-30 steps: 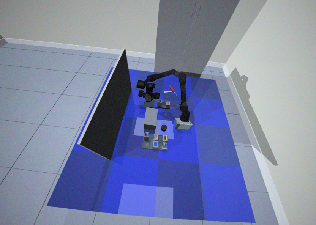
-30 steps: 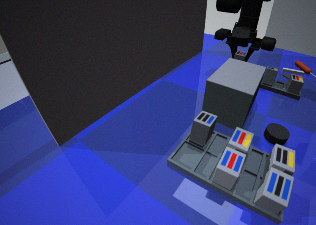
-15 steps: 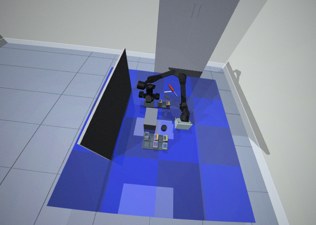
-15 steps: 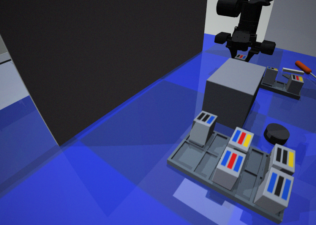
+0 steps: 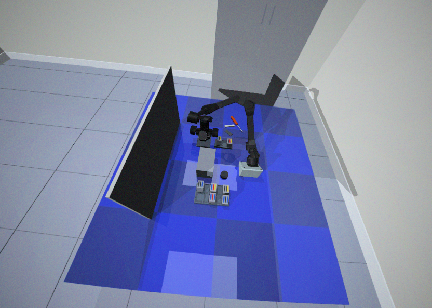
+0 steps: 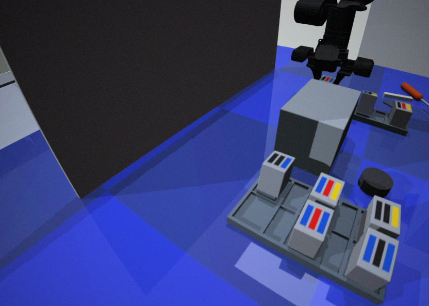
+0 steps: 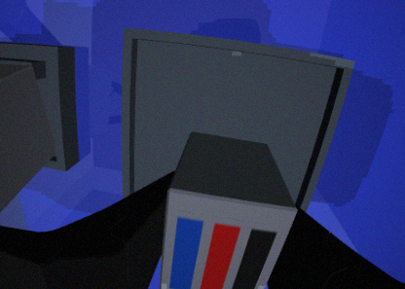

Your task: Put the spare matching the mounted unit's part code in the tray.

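Right now my gripper tip is 20 mm below the spare block. Also, from my gripper tip: black puck: 160 mm behind, 250 mm to the left, 20 mm below; then tall grey panel: 220 mm ahead, 200 mm to the left, 200 mm above; then flat grey tray: 20 mm below.
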